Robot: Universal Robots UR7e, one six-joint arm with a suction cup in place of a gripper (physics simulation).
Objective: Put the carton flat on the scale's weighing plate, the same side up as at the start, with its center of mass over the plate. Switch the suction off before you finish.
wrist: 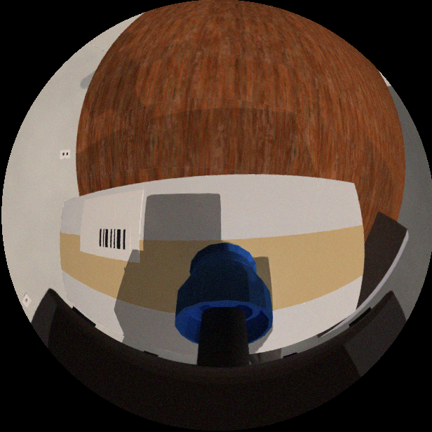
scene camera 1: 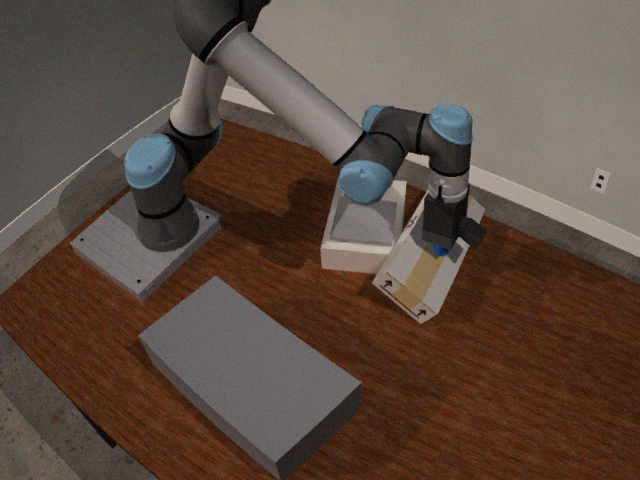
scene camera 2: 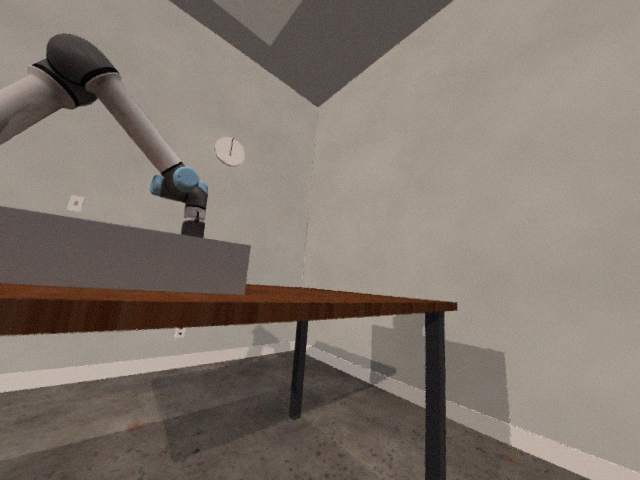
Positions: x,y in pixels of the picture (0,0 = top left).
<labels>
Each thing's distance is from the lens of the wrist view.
suction cup (wrist: 222,274): 4 cm
large grey block (wrist: 386,240): 37 cm
white carton (wrist: 124,251): 10 cm
The marked spots on the white carton and the suction cup are 8 cm apart.
</labels>
